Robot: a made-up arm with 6 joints.
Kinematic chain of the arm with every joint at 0, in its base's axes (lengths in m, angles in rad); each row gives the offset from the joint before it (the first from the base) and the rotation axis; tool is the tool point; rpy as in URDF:
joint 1: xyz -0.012 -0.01 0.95 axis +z
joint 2: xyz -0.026 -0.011 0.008 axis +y
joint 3: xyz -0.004 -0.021 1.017 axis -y
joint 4: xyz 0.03 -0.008 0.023 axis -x
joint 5: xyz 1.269 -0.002 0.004 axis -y
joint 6: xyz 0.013 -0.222 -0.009 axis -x
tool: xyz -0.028 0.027 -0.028 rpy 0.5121 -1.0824 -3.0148
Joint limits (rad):
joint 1: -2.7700..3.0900
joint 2: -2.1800..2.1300
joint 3: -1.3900..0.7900
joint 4: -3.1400..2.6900
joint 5: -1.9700..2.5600
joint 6: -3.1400..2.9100
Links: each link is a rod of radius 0.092 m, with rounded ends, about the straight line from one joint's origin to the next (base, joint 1, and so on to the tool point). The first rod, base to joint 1, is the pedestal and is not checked.
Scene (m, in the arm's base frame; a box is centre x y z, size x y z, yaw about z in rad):
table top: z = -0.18
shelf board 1: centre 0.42 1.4 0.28 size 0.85 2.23 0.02 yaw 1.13
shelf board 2: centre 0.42 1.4 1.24 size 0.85 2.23 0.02 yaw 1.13
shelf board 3: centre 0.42 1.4 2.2 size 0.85 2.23 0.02 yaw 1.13
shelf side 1: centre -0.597 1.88 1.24 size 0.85 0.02 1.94 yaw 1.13
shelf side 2: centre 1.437 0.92 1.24 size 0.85 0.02 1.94 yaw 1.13
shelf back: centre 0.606 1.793 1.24 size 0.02 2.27 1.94 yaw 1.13
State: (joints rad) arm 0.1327 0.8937 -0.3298 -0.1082 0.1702 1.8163
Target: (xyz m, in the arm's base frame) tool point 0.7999 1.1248 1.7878
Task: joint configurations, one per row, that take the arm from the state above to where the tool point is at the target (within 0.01 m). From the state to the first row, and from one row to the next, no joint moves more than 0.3 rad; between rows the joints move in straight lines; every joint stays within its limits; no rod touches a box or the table.
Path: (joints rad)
1: 0.1335 0.6072 -0.4142 -0.0039 0.4617 1.6649
2: 0.1344 0.3206 -0.4986 0.1003 0.7532 1.5134
3: 0.1352 0.0341 -0.5830 0.2046 1.0446 1.3620
4: 0.1360 -0.2525 -0.6673 0.3089 1.3361 1.2106
5: 0.1368 -0.5390 -0.7517 0.4131 1.6276 1.0591
6: 0.1377 -0.8256 -0.8361 0.5174 1.9191 0.9077
7: 0.1385 -1.1121 -0.9205 0.6216 2.2105 0.7563
8: 0.2848 -0.9367 -0.7898 0.5211 1.9168 0.9065
9: 0.4310 -0.7612 -0.6591 0.4205 1.6231 1.0567
10: 0.5773 -0.5858 -0.5284 0.3200 1.3294 1.2070
11: 0.7236 -0.4103 -0.3976 0.2194 1.0357 1.3572
12: 0.8699 -0.2348 -0.2669 0.1189 0.7419 1.5075
13: 1.0162 -0.0594 -0.1362 0.0183 0.4482 1.6577
14: 1.1624 0.1161 -0.0055 -0.0822 0.1545 1.8079

